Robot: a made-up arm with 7 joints.
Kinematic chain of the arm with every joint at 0, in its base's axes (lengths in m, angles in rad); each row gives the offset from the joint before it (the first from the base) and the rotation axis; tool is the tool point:
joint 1: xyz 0 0 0.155 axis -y
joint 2: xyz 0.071 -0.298 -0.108 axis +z
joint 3: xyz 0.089 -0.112 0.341 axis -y
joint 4: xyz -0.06 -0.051 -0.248 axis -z
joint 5: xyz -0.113 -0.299 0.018 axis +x
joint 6: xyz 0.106 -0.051 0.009 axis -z
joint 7: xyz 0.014 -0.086 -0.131 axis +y
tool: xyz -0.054 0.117 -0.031
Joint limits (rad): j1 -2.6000..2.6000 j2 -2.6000..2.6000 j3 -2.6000..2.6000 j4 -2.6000..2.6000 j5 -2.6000..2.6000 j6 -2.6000..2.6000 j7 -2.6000..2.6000
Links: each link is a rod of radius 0.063 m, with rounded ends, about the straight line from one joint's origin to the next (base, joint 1, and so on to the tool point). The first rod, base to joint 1, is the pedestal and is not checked.
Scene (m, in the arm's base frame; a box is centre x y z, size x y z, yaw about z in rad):
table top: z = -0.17
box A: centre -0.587 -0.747 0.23 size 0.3 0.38 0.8 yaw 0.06
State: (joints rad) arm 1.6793 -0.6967 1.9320 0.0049 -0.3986 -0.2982 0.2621
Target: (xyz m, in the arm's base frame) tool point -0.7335 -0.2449 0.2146
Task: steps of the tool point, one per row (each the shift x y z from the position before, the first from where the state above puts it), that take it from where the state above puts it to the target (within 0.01 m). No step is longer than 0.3 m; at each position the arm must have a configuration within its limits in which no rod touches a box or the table.
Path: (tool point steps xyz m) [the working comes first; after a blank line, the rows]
Joints at the target: 2.6000 0.8156 2.0710 -0.0985 0.6528 0.0664 0.1611
Straight joint move there: touches box A.

1: -0.0257 0.0692 0.2546
2: -0.0045 0.1513 0.1994
3: 0.0106 0.1970 0.1216
4: 0.0164 0.2066 0.0419
5: 0.1249 0.1727 0.0338
6: 0.1080 0.1452 -0.0358
7: 0.0644 0.1012 -0.0715
8: -0.1778 -0.0452 0.0259
9: -0.1944 -0.0515 -0.0367
10: -0.1853 -0.0569 -0.1085
11: -0.1458 -0.0611 -0.1772
12: -0.0782 -0.0645 -0.2291

